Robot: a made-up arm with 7 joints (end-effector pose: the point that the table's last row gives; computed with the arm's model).
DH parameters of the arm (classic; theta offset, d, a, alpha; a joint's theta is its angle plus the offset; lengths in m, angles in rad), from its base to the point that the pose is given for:
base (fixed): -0.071 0 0 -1.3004
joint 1: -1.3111 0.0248 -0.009 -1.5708
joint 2: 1.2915 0 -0.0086 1.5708
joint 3: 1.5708 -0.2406 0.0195 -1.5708
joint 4: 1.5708 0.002 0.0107 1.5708
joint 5: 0 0.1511 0 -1.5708
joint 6: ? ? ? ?
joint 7: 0 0 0 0
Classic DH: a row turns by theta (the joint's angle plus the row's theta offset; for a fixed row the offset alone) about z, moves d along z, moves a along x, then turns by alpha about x.
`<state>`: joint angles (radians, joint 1 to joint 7).
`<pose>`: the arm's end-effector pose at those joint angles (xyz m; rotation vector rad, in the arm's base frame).
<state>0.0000 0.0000 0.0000 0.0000 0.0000 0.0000 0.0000</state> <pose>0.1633 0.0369 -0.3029 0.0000 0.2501 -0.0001</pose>
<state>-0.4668 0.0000 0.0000 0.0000 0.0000 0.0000 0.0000</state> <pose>0.2811 0.0005 -0.2020 -0.0159 -0.1990 -0.1270</pose>
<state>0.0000 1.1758 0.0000 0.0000 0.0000 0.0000 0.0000</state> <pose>0.2040 0.2623 -0.1437 1.1694 0.2204 -0.1471</pose>
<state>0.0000 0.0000 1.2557 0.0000 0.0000 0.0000 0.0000</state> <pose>0.0056 0.2573 -0.2627 0.1570 0.2162 1.2486</pose>
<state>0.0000 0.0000 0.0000 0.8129 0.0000 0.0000 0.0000</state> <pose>0.0535 0.0369 -0.4316 0.0001 1.0630 -0.0001</pose>
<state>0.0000 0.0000 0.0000 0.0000 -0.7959 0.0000 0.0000</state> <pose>0.1633 0.0369 -0.3029 -0.7916 0.2367 0.0994</pose>
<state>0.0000 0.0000 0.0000 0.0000 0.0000 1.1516 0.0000</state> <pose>0.1132 0.0369 -0.3492 0.0001 1.4017 -0.0001</pose>
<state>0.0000 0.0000 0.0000 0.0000 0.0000 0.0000 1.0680</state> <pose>0.1633 0.0369 -0.3029 0.1335 0.2258 1.0621</pose>
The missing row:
joint 6: -1.5708 0 0.0626 1.5708
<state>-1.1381 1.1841 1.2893 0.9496 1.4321 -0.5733 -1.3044</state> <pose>0.1972 0.4112 0.0643 1.0533 0.6112 -0.0659</pose>
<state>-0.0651 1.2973 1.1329 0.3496 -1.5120 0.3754 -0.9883</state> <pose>0.1316 0.3877 0.0720 -0.1324 -0.6532 -0.5284</pose>
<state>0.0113 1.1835 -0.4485 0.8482 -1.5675 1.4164 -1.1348</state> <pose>0.0170 0.3313 -0.2427 -1.6586 1.4081 0.0132</pose>
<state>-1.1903 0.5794 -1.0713 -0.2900 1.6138 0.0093 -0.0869</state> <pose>0.2575 -0.0997 -0.0827 2.1452 -1.6685 -0.2559</pose>
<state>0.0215 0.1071 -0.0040 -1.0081 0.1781 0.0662 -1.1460</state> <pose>0.1222 0.0451 -0.1046 0.6137 -0.4504 -1.0832</pose>
